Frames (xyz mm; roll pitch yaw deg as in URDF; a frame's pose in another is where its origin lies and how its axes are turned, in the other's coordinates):
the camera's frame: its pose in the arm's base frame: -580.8 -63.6 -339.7 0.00 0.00 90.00
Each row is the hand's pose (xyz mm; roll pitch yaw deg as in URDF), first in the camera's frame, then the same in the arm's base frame.
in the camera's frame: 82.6 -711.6 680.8 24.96 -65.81 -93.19
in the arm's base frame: 130.8 19.0 341.1 24.96 -65.81 -3.19
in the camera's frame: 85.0 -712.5 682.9 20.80 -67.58 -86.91
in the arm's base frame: 131.7 21.4 343.2 20.80 -67.58 3.09
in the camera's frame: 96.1 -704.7 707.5 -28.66 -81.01 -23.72
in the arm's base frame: 123.9 32.5 367.8 -28.66 -81.01 66.28
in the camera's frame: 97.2 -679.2 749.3 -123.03 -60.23 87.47
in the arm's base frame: 98.4 33.6 409.6 -123.03 -60.23 177.47
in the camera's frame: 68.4 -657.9 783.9 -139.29 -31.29 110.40
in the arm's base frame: 77.1 4.8 444.2 -139.29 -31.29 -159.60
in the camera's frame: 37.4 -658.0 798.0 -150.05 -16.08 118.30
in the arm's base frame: 77.2 -26.2 458.3 -150.05 -16.08 -151.70
